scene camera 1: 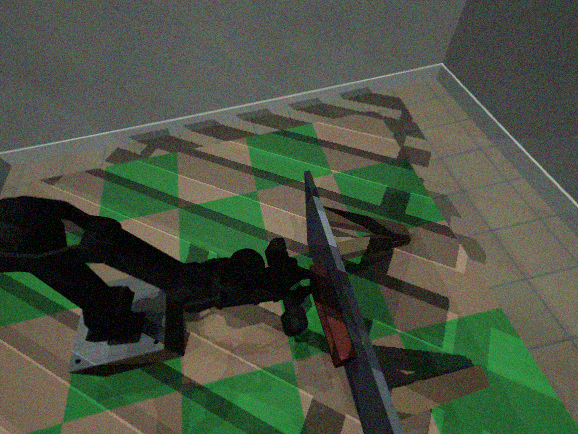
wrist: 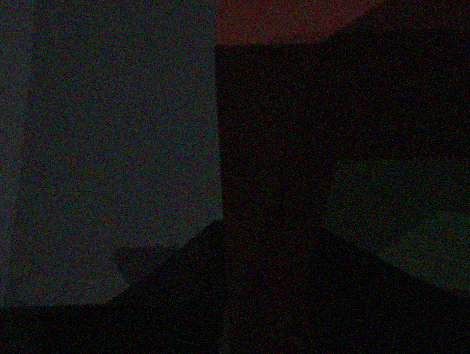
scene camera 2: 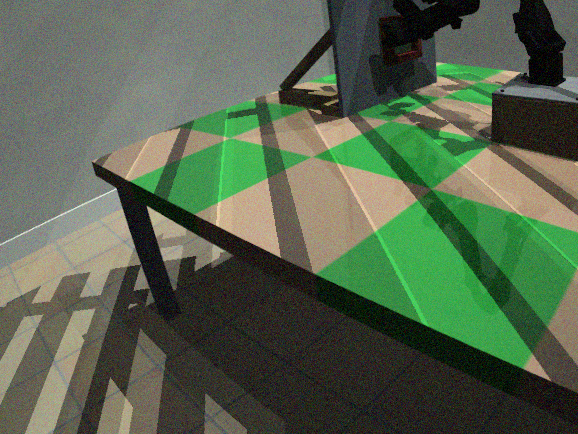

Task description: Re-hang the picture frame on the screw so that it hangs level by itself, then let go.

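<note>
A dark red picture frame (scene camera 1: 335,328) (scene camera 2: 401,57) lies flat against the face of an upright grey-blue wall panel (scene camera 1: 369,387) (scene camera 2: 352,52) that stands on the table. My gripper (scene camera 1: 313,279) (scene camera 2: 413,26) reaches in from the left and is shut on the frame's upper part. In the wrist view the picture is very dark: the frame (wrist: 283,21) shows as a red strip at the top and the panel (wrist: 128,140) fills the left. The screw is hidden behind the frame and my fingers. I cannot tell whether the frame hangs on it.
A slanted wooden brace (scene camera 1: 373,232) (scene camera 2: 306,65) props the panel from behind. The table (scene camera 2: 330,207) has a green and tan pattern crossed by dark shadows. The arm's base (scene camera 1: 98,344) (scene camera 2: 498,116) sits at the table's edge.
</note>
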